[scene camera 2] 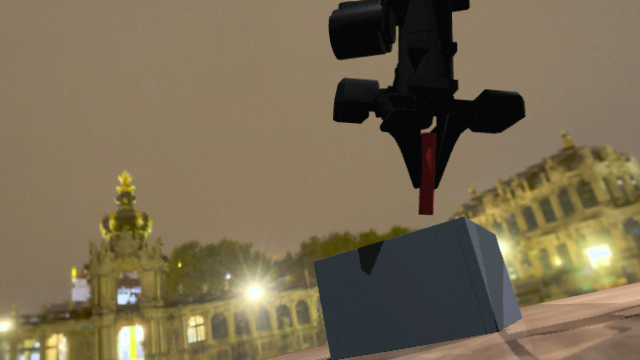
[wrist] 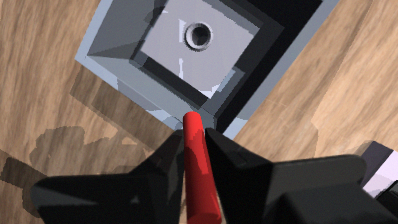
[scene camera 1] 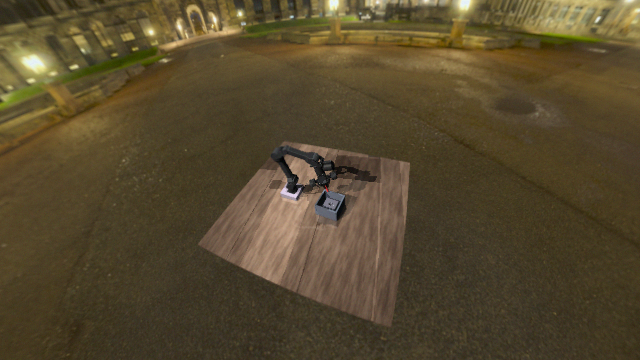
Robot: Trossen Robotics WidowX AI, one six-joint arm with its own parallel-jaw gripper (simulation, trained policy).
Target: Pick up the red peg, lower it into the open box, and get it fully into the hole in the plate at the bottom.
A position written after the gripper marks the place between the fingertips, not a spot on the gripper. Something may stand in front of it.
Observation:
In view: the gripper (scene camera 2: pixel 425 188), a red peg (scene camera 2: pixel 428 138) and a grey box (wrist: pixel 111 48).
The gripper also shows in the wrist view (wrist: pixel 194 135).

